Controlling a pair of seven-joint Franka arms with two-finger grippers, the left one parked.
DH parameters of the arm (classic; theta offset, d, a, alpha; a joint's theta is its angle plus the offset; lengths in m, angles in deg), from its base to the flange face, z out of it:
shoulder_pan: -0.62 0.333 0 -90
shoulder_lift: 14.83 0 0 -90
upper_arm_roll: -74.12 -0.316 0.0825 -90
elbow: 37.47 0 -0.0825 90
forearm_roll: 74.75 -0.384 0 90
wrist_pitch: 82.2 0 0.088 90
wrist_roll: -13.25 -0.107 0 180
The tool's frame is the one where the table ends.
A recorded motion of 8 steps. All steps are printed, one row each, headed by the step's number.
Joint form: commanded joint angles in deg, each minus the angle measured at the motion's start. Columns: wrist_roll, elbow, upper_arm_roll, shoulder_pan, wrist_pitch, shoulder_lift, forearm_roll.
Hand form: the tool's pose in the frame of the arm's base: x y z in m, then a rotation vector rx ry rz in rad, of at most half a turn. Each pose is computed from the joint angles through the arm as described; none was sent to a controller.
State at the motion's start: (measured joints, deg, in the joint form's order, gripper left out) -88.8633 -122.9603 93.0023 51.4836 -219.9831 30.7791 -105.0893
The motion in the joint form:
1: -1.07 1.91 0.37 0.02 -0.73 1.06 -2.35
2: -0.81 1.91 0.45 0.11 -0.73 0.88 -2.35
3: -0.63 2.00 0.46 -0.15 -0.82 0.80 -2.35
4: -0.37 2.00 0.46 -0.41 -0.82 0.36 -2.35
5: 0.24 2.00 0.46 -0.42 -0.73 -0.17 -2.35
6: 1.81 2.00 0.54 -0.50 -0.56 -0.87 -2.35
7: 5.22 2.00 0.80 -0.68 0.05 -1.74 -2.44
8: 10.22 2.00 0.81 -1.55 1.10 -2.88 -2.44
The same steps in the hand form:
1: 0.6000 0.4320 0.2355 -2.0890 1.9827 0.1344
2: 0.6000 0.4325 0.2380 -2.0919 1.9747 0.1324
3: 0.6025 0.4302 0.2398 -2.0876 1.9729 0.1293
4: 0.6048 0.4280 0.2453 -2.0820 1.9671 0.1280
5: 0.6053 0.4285 0.2518 -2.0867 1.9499 0.1275
6: 0.6067 0.4277 0.2604 -2.1038 1.9154 0.1227
7: 0.6093 0.4245 0.2708 -2.1480 1.8515 0.1142
8: 0.6148 0.4160 0.2831 -2.2092 1.7643 0.1059

